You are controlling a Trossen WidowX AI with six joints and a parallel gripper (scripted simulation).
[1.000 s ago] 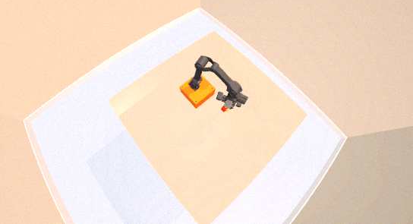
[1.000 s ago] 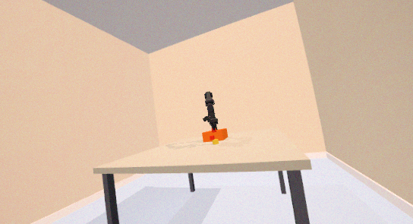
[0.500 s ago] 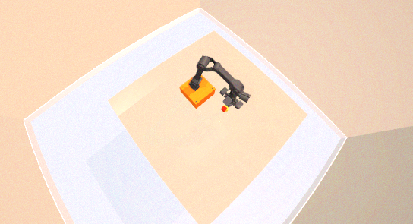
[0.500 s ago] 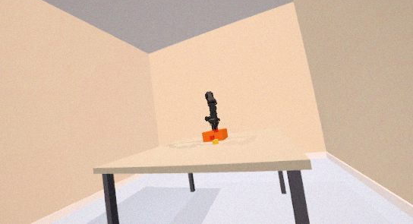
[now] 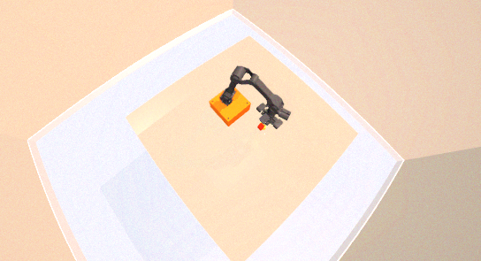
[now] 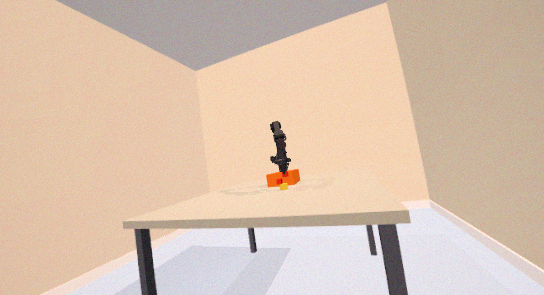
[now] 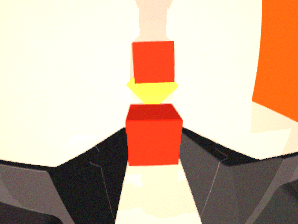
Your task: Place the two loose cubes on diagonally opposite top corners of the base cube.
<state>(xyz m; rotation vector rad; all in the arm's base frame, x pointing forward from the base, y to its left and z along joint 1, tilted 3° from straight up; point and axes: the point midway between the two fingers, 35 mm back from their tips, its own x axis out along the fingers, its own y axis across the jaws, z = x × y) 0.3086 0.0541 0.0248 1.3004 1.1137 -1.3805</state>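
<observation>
Right now the yellow cube is 80 mm below my gripper tip, 20 mm to the right of it and 10 mm behind it.
</observation>
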